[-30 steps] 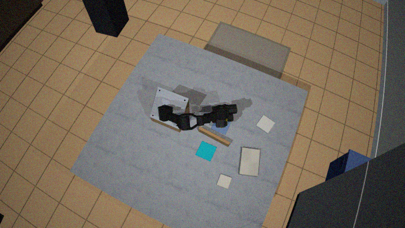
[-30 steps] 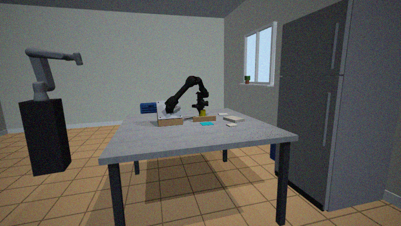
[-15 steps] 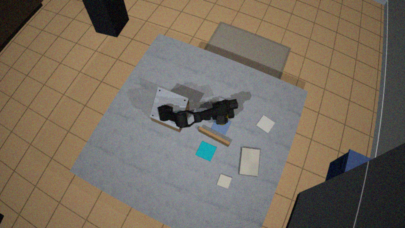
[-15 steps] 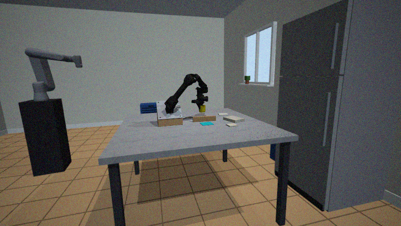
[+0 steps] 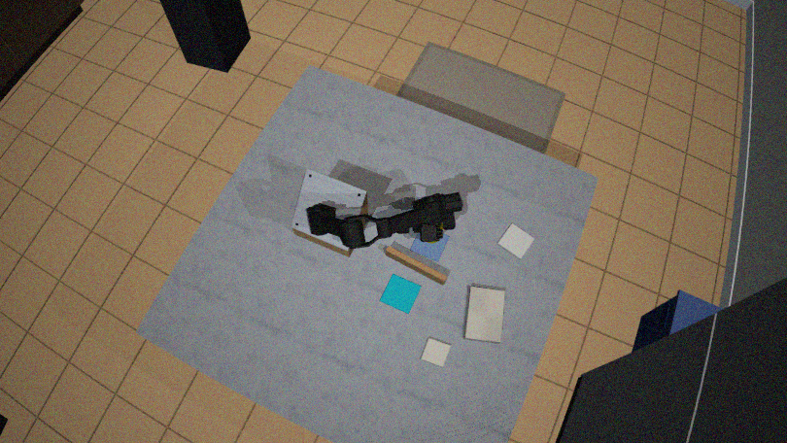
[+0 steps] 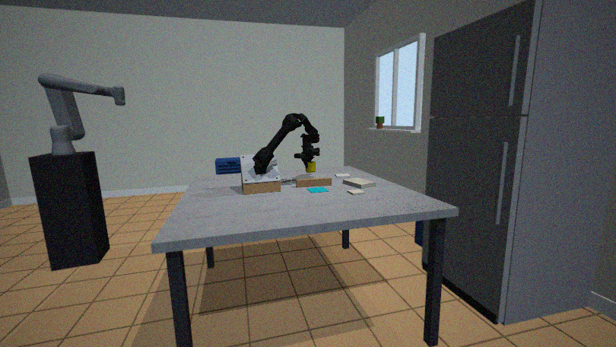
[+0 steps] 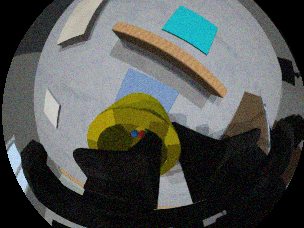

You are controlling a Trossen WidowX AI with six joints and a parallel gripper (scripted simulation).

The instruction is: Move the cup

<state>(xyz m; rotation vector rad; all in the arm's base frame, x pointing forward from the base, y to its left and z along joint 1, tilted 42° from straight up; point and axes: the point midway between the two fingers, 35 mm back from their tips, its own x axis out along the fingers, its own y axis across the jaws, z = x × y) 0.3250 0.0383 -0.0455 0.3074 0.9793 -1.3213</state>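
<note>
Now: gripper tip 200 mm to the left of the cyan pad, 110 mm above it and 10 mm past it. Round my gripper tip: yellow cup 20 mm ahead, 10 mm to the left; then blue pad 110 mm below, 30 mm ahead, 10 mm to the left; then wooden bar 90 mm to the right, 90 mm below, 10 mm ahead.
</note>
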